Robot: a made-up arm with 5 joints.
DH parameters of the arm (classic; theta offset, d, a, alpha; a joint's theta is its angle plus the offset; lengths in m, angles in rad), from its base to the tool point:
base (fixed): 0.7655 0 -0.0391 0
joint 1: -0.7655 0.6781 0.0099 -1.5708
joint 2: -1.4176 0 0.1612 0
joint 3: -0.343 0 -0.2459 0
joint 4: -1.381 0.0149 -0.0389 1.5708
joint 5: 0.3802 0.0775 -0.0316 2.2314
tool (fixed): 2.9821 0.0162 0 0
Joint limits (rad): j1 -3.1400..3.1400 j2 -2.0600..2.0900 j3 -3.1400..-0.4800 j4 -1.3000..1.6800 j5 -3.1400..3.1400
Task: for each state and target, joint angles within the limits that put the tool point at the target. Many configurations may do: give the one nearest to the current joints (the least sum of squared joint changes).
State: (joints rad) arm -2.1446 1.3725 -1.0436 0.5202 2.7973
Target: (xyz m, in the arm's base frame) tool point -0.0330 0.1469 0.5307
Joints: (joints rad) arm -1.3662 2.0900 -0.5545 0.2787 2.8566
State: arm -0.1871 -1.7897 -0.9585 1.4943 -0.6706
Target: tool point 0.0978 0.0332 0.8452
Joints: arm 0.3306 -1.5093 -0.5611 1.5636 -0.8010
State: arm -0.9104 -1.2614 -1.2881 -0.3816 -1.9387
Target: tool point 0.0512 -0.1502 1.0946
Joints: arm -1.3058 -0.4934 -1.6960 -0.1035 -1.8090
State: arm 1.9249 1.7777 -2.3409 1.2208 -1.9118
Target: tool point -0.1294 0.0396 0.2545
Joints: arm 2.1884 2.0900 -1.9749 1.0721 -1.7820
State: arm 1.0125 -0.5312 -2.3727 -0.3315 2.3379
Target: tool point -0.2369 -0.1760 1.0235
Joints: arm 0.6771 -1.3658 -1.8956 -0.4407 2.3707
